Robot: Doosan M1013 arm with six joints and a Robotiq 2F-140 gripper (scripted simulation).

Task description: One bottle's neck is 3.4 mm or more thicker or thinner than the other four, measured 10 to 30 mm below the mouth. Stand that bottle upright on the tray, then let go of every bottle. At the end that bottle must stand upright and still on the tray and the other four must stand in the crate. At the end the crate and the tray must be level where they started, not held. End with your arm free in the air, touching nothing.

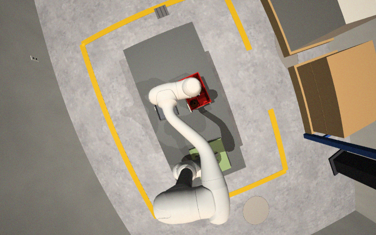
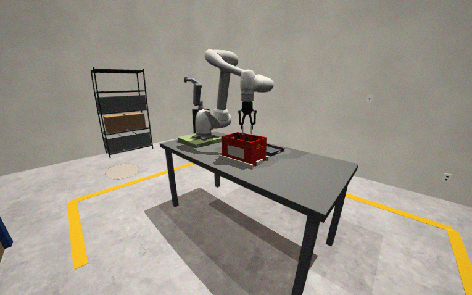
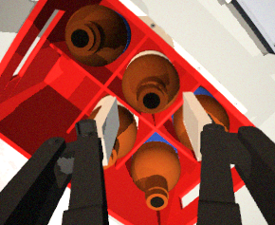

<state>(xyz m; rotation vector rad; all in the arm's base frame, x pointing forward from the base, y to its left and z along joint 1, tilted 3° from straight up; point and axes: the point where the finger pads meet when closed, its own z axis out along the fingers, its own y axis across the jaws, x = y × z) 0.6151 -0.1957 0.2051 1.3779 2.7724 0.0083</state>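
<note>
Right now my hand is 13 cm above the red crate and 4 cm to the left of it. Also, from my hand: dark grey tray: 26 cm to the left, 21 cm below, 5 cm ahead.
</note>
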